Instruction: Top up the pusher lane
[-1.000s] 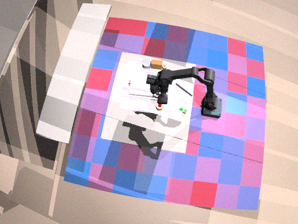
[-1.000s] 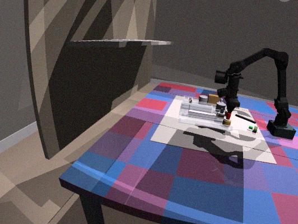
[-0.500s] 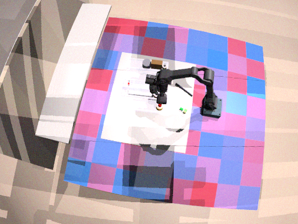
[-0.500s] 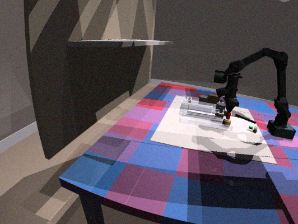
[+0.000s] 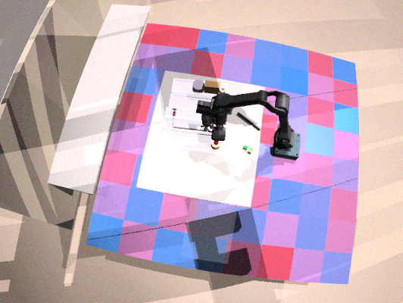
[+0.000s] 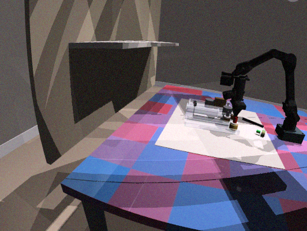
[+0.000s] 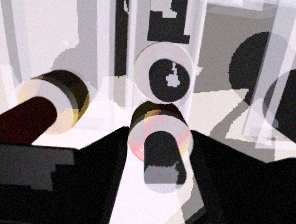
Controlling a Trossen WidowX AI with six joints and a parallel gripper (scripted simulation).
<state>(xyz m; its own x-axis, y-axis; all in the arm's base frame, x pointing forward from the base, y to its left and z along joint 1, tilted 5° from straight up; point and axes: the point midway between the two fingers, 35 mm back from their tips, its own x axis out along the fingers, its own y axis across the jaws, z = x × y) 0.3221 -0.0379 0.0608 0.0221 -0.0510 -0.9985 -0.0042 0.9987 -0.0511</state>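
Right now the lane rack is 150 mm ahead of my gripper tip, 30 mm to the right of it and 30 mm below it. Also, from my gripper tip: box: 220 mm to the right, 60 mm ahead, 10 mm below; then dark rod: 140 mm behind, 70 mm to the right, 40 mm below.
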